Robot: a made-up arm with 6 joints. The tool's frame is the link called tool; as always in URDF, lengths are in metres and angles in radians. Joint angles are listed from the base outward.
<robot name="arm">
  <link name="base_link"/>
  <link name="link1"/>
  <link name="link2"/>
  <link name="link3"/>
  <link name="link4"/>
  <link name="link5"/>
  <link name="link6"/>
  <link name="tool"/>
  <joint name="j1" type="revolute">
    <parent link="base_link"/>
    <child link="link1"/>
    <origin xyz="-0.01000 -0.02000 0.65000"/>
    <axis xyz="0 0 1"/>
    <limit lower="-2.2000" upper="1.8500"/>
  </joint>
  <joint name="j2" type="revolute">
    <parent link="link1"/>
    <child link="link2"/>
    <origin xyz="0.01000 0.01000 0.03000"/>
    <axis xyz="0.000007 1 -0.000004"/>
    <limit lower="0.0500" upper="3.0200"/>
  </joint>
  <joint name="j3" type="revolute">
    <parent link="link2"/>
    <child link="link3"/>
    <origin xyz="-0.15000 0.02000 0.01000"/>
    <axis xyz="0.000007 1 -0.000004"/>
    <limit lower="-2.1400" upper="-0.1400"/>
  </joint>
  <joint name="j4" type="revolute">
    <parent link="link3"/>
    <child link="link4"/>
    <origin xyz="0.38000 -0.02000 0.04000"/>
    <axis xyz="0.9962 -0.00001 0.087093"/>
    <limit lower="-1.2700" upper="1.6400"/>
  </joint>
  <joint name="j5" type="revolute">
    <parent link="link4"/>
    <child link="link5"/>
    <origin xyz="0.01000 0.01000 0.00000"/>
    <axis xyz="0.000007 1 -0.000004"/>
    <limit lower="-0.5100" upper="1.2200"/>
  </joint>
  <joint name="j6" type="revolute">
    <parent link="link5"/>
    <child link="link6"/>
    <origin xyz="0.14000 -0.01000 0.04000"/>
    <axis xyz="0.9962 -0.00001 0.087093"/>
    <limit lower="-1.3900" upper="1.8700"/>
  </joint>
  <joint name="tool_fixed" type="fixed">
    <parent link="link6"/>
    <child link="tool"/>
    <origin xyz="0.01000 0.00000 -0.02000" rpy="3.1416 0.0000 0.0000"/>
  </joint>
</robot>
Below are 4 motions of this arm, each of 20 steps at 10 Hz.
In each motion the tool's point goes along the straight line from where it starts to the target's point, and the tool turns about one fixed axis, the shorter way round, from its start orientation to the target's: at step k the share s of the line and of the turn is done. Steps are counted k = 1, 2, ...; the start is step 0. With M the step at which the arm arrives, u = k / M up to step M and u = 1 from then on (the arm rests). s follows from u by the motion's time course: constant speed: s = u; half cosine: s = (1 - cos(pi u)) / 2; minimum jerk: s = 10 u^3 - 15 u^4 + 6 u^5.
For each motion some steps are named. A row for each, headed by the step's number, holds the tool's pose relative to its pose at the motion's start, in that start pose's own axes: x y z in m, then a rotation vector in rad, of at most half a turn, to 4 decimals.
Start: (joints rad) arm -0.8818 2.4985 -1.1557 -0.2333 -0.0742 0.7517
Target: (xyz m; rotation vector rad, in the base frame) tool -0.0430 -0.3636 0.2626 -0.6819 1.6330 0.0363
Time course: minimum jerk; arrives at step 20
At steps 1, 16, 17, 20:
1: -0.0001 0.0003 -0.0001 0.0014 0.0004 0.0002
16: -0.0468 0.2577 -0.0621 1.1581 0.3100 0.1371
17: -0.0483 0.2663 -0.0642 1.1966 0.3203 0.1417
20: -0.0497 0.2736 -0.0659 1.2293 0.3291 0.1456

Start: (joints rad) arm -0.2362 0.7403 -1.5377 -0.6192 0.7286 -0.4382
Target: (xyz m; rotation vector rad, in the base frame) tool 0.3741 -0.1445 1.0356 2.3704 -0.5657 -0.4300
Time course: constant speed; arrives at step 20
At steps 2, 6, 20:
2: 0.0079 -0.0140 0.0030 0.0077 -0.0110 -0.0362
6: 0.0237 -0.0420 0.0090 0.0231 -0.0330 -0.1086
20: 0.0790 -0.1402 0.0299 0.0771 -0.1100 -0.3622

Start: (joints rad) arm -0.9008 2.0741 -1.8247 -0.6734 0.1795 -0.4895
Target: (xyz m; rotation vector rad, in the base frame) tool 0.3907 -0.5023 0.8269 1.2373 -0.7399 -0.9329
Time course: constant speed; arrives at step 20
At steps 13, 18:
13: -0.0258 0.0571 -0.0374 -0.3530 0.0153 0.2036
18: -0.0357 0.0790 -0.0518 -0.4888 0.0212 0.2819

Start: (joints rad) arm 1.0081 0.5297 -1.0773 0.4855 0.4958 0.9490
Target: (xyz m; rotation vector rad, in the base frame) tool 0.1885 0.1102 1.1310 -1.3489 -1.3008 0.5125
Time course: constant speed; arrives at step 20
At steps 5, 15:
5: -0.0365 -0.0194 -0.0322 -0.0172 0.0317 -0.0483
15: -0.1094 -0.0581 -0.0967 -0.0517 0.0952 -0.1449

